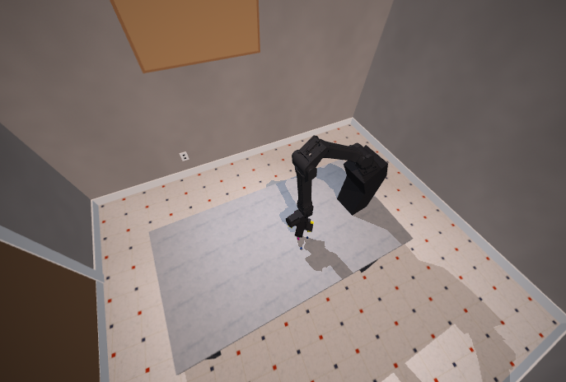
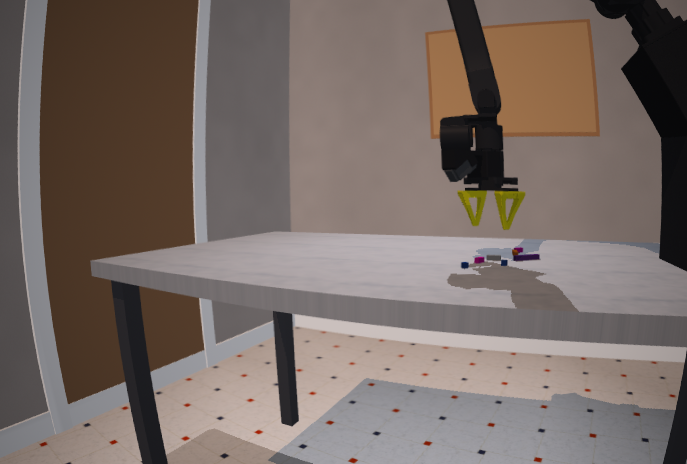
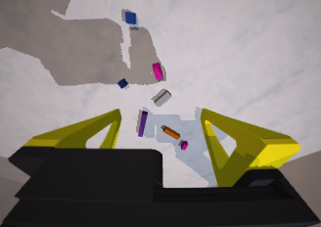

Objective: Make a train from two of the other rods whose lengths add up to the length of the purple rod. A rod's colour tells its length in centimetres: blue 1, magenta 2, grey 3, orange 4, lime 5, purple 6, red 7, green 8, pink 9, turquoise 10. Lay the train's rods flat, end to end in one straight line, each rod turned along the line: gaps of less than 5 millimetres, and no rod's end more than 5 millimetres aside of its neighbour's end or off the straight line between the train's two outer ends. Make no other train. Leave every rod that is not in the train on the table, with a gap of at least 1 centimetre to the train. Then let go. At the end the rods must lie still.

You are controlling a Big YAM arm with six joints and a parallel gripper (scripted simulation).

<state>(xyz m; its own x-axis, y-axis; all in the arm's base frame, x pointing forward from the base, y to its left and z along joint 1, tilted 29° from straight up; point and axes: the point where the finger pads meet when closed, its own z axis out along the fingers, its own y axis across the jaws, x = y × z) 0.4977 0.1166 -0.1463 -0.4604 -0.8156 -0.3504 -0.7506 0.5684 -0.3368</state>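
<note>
My gripper is now 10 mm to the left of the grey rod and 70 mm above it. Also, from my hand: orange rod 30 mm behind, 90 mm to the right, 70 mm below; purple rod 70 mm behind, 40 mm to the right, 70 mm below.
</note>
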